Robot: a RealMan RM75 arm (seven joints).
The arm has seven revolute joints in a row. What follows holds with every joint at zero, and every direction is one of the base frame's.
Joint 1 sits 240.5 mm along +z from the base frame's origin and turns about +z.
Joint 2 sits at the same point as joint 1 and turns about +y.
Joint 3 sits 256 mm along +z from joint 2 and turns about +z.
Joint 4 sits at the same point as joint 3 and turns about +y.
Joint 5 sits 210 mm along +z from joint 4 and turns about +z.
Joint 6 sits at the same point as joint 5 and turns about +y.
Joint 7 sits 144 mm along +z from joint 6 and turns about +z.
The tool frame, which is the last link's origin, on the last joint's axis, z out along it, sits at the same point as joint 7; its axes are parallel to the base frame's.
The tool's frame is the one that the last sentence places.
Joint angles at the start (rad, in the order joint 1, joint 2, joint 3, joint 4, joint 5, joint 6, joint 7): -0.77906, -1.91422, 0.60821, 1.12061, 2.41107, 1.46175, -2.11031
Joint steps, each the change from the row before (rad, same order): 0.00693, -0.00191, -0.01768, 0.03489, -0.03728, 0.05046, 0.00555; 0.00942, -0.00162, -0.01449, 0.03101, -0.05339, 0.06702, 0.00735; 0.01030, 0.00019, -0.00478, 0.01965, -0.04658, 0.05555, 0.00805; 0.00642, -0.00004, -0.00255, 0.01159, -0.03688, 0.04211, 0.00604; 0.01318, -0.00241, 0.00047, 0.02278, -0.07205, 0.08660, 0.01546; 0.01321, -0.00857, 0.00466, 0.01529, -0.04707, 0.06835, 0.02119; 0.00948, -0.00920, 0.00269, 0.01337, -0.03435, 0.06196, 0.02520; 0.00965, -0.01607, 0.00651, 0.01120, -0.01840, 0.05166, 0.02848; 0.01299, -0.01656, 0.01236, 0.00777, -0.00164, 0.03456, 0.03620; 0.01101, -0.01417, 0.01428, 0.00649, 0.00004, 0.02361, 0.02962; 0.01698, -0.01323, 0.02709, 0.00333, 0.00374, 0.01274, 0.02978
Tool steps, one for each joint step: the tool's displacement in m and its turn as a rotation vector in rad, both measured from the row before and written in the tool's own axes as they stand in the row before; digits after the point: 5 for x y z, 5 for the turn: 0.00365, 0.00532, -0.00797, -0.03453, 0.02842, 0.00758; 0.00274, 0.00903, -0.00756, -0.05874, 0.02859, 0.01048; 0.00086, 0.00832, -0.00516, -0.05366, 0.01730, 0.01332; 0.00089, 0.00697, -0.00301, -0.04438, 0.01332, 0.01140; 0.00087, 0.01553, -0.00474, -0.09413, 0.01995, 0.03235; -0.00267, 0.01341, -0.00083, -0.07736, 0.00484, 0.03074; -0.00250, 0.01193, 0.00011, -0.06778, 0.00065, 0.03449; -0.00449, 0.01104, 0.00332, -0.06065, -0.00704, 0.03045; -0.00672, 0.00828, 0.00451, -0.04362, -0.01658, 0.02843; -0.00511, 0.00653, 0.00466, -0.03433, -0.01411, 0.02367; -0.00694, 0.00582, 0.00602, -0.03100, -0.02169, 0.01853
